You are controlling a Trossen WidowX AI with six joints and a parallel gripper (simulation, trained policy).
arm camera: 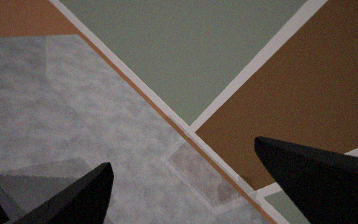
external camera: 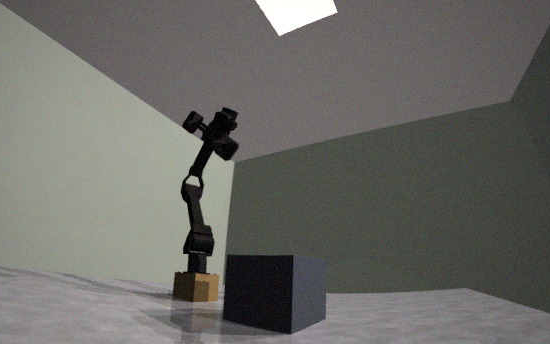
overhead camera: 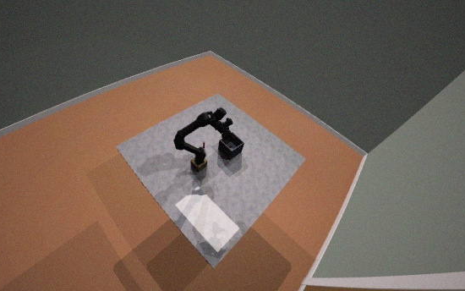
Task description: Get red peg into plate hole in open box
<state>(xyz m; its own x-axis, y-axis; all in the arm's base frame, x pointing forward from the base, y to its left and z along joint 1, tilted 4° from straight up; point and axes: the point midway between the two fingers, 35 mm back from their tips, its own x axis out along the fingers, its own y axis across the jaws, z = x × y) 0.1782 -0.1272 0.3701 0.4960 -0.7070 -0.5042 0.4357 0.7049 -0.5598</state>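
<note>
The red peg is 40 cm below my gripper tip, 31 cm to the left of it and 4 cm behind it. Round my gripper tip: grey plate (40 cm below, 16 cm to the left, 16 cm ahead).
</note>
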